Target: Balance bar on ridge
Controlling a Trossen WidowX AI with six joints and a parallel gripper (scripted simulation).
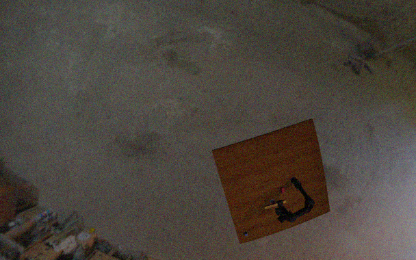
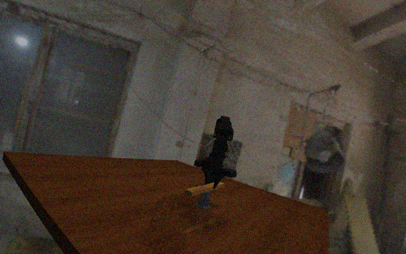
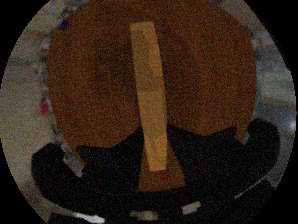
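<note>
Right now the flat yellow bar is 30 mm ahead of my gripper tip. From my gripper tip the other things lie so: small red block (120 mm behind, 110 mm to the right, 60 mm below); tiny purple thing (450 mm ahead, 330 mm to the left, 60 mm below).
</note>
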